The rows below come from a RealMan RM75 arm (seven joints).
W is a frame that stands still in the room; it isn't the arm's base.
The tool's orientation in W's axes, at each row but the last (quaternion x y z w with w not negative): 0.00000 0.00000 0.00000 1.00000; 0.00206 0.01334 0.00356 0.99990; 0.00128 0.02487 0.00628 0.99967; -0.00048 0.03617 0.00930 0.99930; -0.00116 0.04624 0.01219 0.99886; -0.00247 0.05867 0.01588 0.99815; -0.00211 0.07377 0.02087 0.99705; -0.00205 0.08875 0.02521 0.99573; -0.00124 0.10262 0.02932 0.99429; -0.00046 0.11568 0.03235 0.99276; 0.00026 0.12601 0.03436 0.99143; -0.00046 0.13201 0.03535 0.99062; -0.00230 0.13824 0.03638 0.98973
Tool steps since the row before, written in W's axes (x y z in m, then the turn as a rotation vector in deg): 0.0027 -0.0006 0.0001 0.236 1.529 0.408; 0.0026 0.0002 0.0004 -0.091 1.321 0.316; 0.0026 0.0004 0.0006 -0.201 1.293 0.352; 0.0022 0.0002 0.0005 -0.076 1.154 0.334; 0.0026 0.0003 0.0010 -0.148 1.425 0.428; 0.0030 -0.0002 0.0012 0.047 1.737 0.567; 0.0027 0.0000 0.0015 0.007 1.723 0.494; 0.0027 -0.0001 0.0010 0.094 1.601 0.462; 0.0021 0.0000 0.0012 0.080 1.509 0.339; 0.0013 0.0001 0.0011 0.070 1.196 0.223; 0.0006 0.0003 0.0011 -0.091 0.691 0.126; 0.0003 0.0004 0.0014 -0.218 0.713 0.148; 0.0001 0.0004 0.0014 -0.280 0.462 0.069
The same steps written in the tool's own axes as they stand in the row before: 0.0027 -0.0006 0.0001 0.236 1.529 0.408; 0.0026 0.0002 0.0005 -0.090 1.323 0.308; 0.0026 0.0004 0.0007 -0.202 1.296 0.339; 0.0022 0.0002 0.0007 -0.079 1.155 0.330; 0.0025 0.0002 0.0012 -0.152 1.428 0.417; 0.0028 -0.0003 0.0015 0.035 1.733 0.580; 0.0024 -0.0001 0.0019 0.005 1.721 0.502; 0.0025 -0.0002 0.0015 0.090 1.594 0.485; 0.0018 -0.0001 0.0016 0.097 1.503 0.361; 0.0010 0.0000 0.0014 0.093 1.190 0.243; 0.0003 0.0003 0.0012 -0.072 0.697 0.105; 0.0000 0.0004 0.0014 -0.199 0.728 0.093; -0.0003 0.0004 0.0014 -0.254 0.481 -0.003
